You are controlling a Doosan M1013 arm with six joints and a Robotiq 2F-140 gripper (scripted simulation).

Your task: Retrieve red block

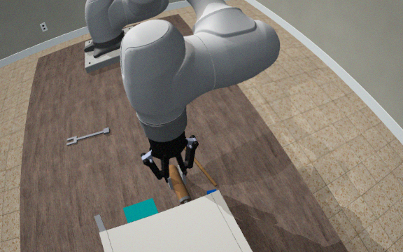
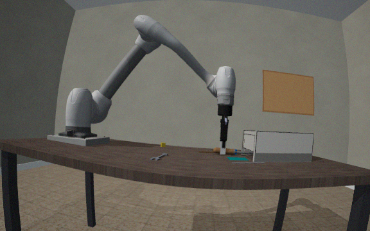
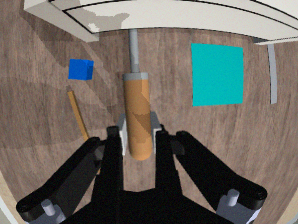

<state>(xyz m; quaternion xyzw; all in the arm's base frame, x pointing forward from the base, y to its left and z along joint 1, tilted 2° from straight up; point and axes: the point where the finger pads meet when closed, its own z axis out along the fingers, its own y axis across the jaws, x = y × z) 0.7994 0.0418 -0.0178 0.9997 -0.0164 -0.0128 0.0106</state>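
My hand is 13 cm to the left of the teal square, 6 cm short of it and 4 cm above it. Round my hand: hook tool (13 cm ahead, 4 cm to the right, 2 cm below); blue block (8 cm ahead, 7 cm to the left, 3 cm below); thin wooden stick (8 cm to the left, 4 cm below, 3 cm behind).
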